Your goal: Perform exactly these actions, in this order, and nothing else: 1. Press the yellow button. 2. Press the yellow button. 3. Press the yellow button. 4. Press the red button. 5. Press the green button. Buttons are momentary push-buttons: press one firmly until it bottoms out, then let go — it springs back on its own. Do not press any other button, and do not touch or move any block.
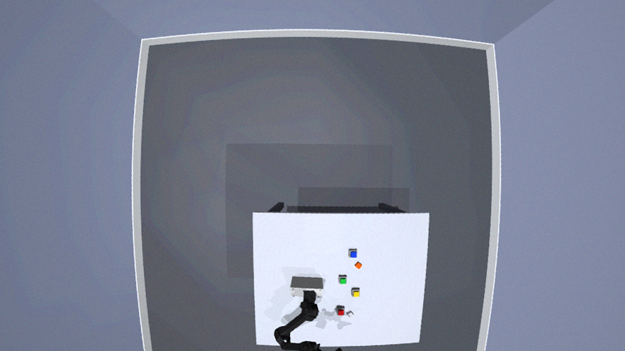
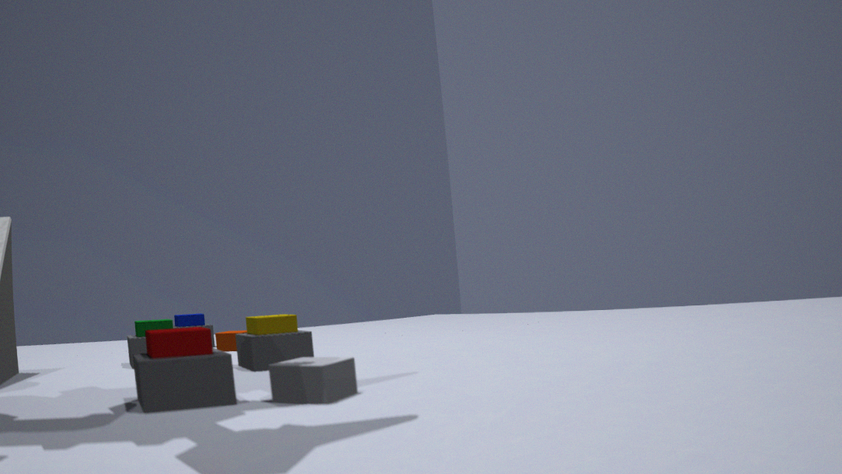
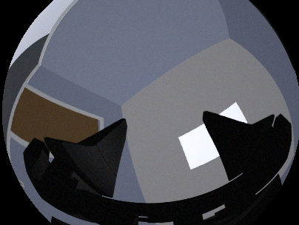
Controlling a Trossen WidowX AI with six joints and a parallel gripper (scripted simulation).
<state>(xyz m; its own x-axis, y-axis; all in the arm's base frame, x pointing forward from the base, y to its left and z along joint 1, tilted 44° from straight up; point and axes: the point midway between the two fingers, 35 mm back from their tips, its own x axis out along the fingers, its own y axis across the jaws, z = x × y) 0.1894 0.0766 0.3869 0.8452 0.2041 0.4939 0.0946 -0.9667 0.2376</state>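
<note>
Right now the yellow button is 11 cm ahead of my gripper tip, 15 cm to the left of it and 43 cm below it. Round my gripper tip: green button: 3 cm ahead, 24 cm to the left, 43 cm below; then grey block: 7 cm ahead, 1 cm to the right, 45 cm below; then red button: 1 cm ahead, 3 cm to the left, 43 cm below.
</note>
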